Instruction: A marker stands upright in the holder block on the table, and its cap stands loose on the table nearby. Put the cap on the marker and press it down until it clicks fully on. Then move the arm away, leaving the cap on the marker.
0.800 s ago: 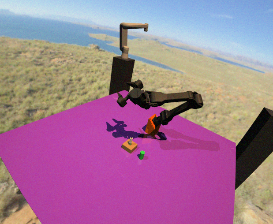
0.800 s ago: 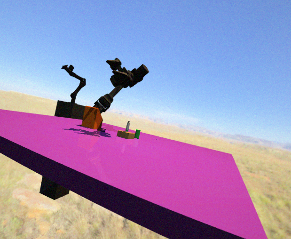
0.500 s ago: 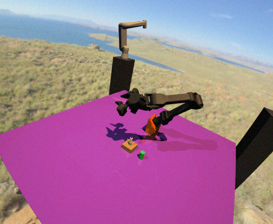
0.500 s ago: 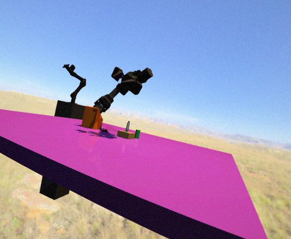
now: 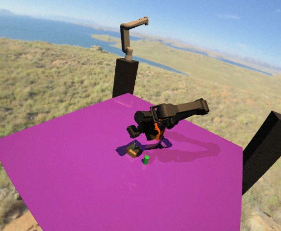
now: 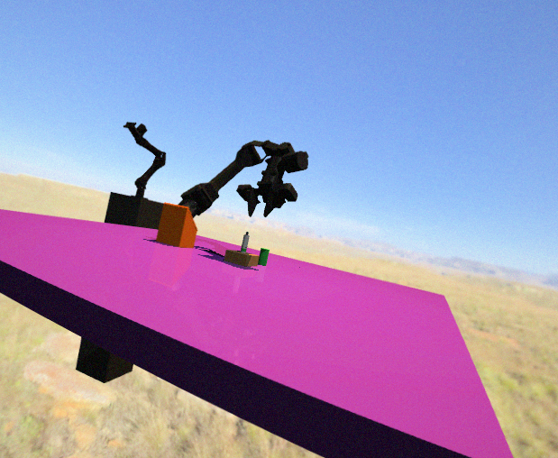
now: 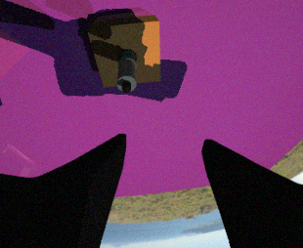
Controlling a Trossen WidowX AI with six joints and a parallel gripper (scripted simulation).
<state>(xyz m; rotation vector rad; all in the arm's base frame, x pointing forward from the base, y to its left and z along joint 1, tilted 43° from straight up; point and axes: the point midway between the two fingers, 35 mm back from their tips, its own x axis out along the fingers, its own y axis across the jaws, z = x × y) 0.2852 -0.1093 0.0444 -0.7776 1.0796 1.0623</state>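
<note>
The green marker cap is 12 cm below my gripper tip, 11 cm to the left of it and 1 cm ahead of it. Round my gripper tip: orange-brown holder block: 13 cm below, 2 cm behind, 1 cm to the left.
</note>
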